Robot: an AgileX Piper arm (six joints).
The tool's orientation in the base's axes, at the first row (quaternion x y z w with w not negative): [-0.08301 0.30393 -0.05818 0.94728]
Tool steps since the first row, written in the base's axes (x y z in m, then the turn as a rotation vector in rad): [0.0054 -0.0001 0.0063 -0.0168 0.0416 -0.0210]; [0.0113 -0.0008 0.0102 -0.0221 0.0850 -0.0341]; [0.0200 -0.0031 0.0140 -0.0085 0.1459 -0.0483]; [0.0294 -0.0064 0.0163 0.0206 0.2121 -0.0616]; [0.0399 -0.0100 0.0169 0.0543 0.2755 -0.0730]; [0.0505 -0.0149 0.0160 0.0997 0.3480 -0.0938]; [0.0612 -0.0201 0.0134 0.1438 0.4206 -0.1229]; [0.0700 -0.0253 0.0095 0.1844 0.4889 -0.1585]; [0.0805 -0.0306 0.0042 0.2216 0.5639 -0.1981]
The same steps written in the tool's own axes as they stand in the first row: [0.0008 -0.0010 0.0082 -0.0084 0.0438 -0.0216]; [0.0035 -0.0021 0.0147 -0.0122 0.0885 -0.0299]; [0.0087 -0.0045 0.0226 -0.0030 0.1517 -0.0259]; [0.0156 -0.0077 0.0295 0.0174 0.2208 -0.0115]; [0.0243 -0.0107 0.0357 0.0410 0.2871 0.0069]; [0.0342 -0.0147 0.0406 0.0778 0.3649 0.0256]; [0.0451 -0.0186 0.0441 0.1183 0.4442 0.0370]; [0.0553 -0.0224 0.0455 0.1603 0.5204 0.0405]; [0.0676 -0.0260 0.0468 0.2007 0.6037 0.0397]
